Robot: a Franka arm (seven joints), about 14 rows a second.
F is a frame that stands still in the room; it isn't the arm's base.
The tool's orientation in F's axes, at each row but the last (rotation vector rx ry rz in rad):
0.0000, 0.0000, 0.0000
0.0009, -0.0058, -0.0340
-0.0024, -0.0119, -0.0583
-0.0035, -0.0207, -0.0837
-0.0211, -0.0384, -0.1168
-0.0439, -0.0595, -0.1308
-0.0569, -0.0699, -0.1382
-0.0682, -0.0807, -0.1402
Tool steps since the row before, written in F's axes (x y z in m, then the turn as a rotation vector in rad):
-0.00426, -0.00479, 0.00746, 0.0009, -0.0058, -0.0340
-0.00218, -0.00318, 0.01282, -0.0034, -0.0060, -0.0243
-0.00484, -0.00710, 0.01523, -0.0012, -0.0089, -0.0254
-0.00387, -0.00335, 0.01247, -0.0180, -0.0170, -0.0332
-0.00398, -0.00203, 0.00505, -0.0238, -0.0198, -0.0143
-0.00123, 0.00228, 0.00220, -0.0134, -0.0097, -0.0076
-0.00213, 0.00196, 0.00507, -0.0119, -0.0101, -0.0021
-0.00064, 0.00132, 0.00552, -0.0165, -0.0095, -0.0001
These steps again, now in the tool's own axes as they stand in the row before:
-0.00426, -0.00479, 0.00746, 0.0009, -0.0058, -0.0340
-0.00200, -0.00324, 0.01284, -0.0033, -0.0061, -0.0243
-0.00424, -0.00740, 0.01527, -0.0010, -0.0089, -0.0254
-0.00332, -0.00369, 0.01253, -0.0172, -0.0184, -0.0329
-0.00351, -0.00258, 0.00515, -0.0219, -0.0222, -0.0139
-0.00137, 0.00201, 0.00237, -0.0125, -0.0111, -0.0073
-0.00200, 0.00138, 0.00531, -0.0105, -0.0115, -0.0019
-0.00034, 0.00087, 0.00563, -0.0150, -0.0117, 0.0004

